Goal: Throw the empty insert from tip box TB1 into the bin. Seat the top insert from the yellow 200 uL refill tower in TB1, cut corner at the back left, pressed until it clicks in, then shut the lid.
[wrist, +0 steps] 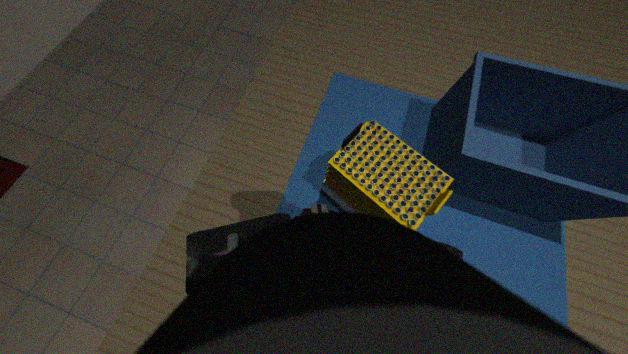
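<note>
In the wrist view a yellow insert [390, 175], full of dark-holed tips, sits on top of a yellow stepped body on the blue mat [505, 255]. A yellow flap [443, 200] juts out at its lower right. A dark edge shows at its far corner and along its base. I cannot tell whether this is the refill tower or tip box TB1. A dark blue open-topped bin [474, 185] stands on the mat just right of it. My gripper [317, 214] is shut and empty, high above the mat's near-left edge, left of the yellow insert. Its dark body hides the lower middle.
The mat lies on a wooden table top [263, 101]. The table's edge runs diagonally at the left, with tiled floor [109, 154] beyond it. A dark red patch [8, 173] shows at the far left edge.
</note>
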